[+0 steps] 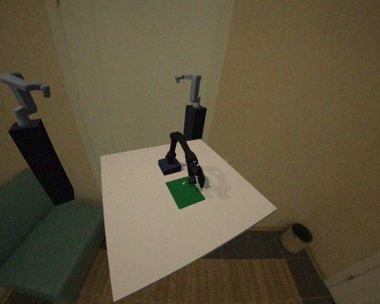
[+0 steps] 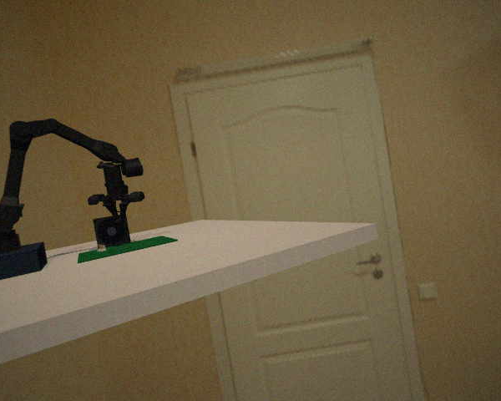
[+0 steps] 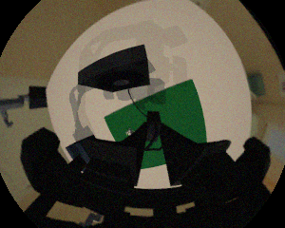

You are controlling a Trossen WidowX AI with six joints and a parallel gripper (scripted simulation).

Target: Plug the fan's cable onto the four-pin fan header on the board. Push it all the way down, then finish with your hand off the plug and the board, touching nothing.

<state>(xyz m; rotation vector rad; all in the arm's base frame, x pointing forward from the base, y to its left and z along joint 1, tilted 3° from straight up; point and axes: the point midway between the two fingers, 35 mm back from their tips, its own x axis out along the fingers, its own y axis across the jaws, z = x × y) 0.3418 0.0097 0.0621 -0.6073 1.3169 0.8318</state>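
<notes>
My gripper tip is 1 cm past the green board, 7 cm to the left of it and 11 cm above it. The rest, counted from my gripper tip: dark fan plug: 1 cm below; pale fan header: 8 cm behind, 2 cm to the right, 10 cm below; black fan: 1 cm behind, 10 cm to the left, 4 cm below.
</notes>
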